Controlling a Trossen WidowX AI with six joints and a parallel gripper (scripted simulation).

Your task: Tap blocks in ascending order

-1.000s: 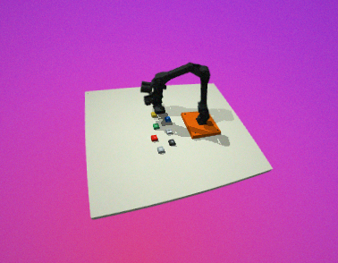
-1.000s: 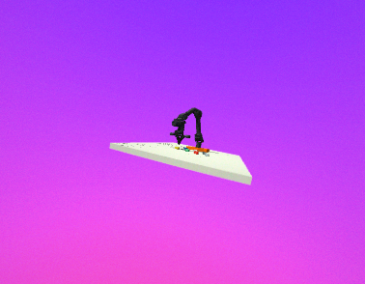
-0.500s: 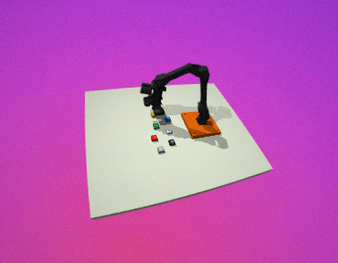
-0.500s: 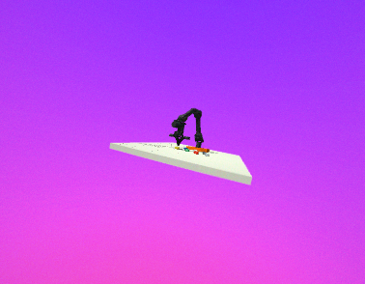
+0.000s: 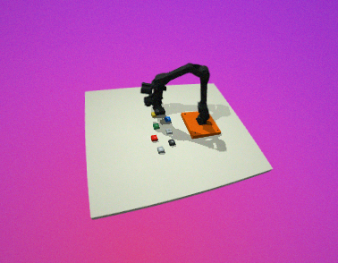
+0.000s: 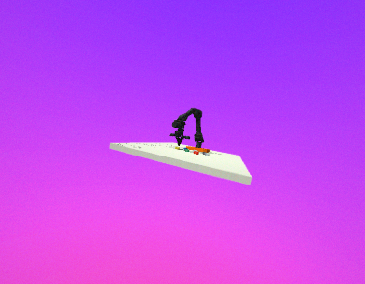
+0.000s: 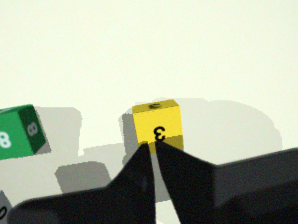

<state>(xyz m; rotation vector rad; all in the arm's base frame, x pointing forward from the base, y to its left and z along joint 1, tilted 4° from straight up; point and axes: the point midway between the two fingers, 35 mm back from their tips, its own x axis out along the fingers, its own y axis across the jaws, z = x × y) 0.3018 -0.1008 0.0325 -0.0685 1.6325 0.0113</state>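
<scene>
Now: the yellow block 10 mm ahead of my gripper tip, 10 mm to the right of it and 20 mm below it. From my gripper tip the other things lie so: green block (10 mm ahead, 100 mm to the left, 20 mm below); then white block (60 mm behind, 150 mm to the left, 20 mm below); then blue block (80 mm behind, 50 mm to the left, 20 mm below).
</scene>
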